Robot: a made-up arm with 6 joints.
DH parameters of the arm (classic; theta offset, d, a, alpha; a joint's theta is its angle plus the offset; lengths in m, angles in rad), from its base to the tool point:
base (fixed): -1.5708 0.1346 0 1.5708
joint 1: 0 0.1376 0.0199 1.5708
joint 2: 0 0.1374 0.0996 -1.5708
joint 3: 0 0.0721 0.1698 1.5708
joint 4: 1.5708 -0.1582 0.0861 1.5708
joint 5: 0 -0.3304 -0.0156 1.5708
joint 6: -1.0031 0 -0.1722 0
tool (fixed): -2.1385 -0.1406 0 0
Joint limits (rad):
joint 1: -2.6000..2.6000
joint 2: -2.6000..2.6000
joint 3: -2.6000..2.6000
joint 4: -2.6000..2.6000
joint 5: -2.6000..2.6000
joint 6: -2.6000..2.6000
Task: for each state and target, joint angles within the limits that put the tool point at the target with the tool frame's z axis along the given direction. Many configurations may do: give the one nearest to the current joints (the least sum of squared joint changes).
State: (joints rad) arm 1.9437 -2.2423 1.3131 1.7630 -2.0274 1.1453
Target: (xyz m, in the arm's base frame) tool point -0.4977 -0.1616 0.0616 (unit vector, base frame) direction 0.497 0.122 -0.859
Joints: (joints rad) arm 1.6432 -2.6000 0.9567 1.5551 -2.3425 1.6862
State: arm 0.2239 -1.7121 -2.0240 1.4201 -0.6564 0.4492
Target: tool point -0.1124 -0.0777 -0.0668 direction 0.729 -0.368 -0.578
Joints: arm 1.0409 -1.6673 -1.6747 1.1426 -0.6189 0.5701
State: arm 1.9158 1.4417 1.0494 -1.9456 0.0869 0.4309
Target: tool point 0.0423 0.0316 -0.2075 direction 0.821 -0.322 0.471
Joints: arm 1.6932 2.0731 1.9177 -2.0353 -0.0447 0.9273
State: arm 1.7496 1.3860 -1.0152 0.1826 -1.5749 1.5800
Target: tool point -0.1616 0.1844 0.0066 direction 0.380 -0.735 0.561
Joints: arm 1.2378 1.2592 -0.9149 0.3690 -1.9948 1.3618
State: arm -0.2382 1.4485 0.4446 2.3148 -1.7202 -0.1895
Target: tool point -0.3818 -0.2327 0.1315 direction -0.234 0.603 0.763
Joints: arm 0.1547 1.3869 0.6455 2.2594 -0.9391 0.1508
